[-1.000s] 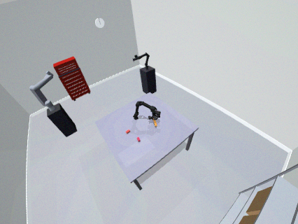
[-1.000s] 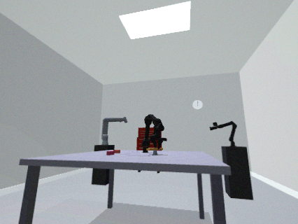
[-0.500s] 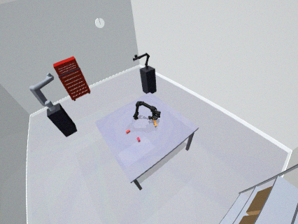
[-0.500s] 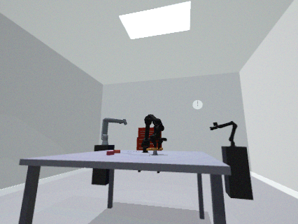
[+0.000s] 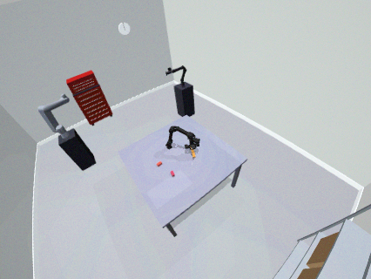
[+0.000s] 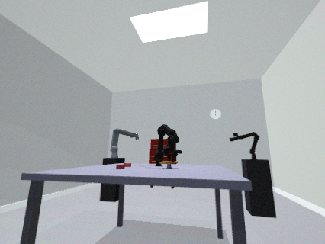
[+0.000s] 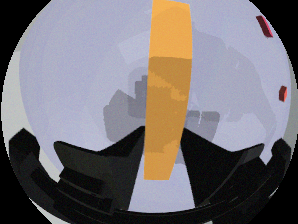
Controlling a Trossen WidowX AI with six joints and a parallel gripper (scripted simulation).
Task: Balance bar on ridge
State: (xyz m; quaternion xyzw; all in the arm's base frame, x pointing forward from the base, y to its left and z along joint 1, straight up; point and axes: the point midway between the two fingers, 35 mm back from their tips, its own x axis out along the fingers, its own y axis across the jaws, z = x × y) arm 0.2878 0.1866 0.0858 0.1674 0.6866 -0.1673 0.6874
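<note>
Right now the orange bar is 3 cm ahead of my gripper tip and 1 cm to the right of it.
</note>
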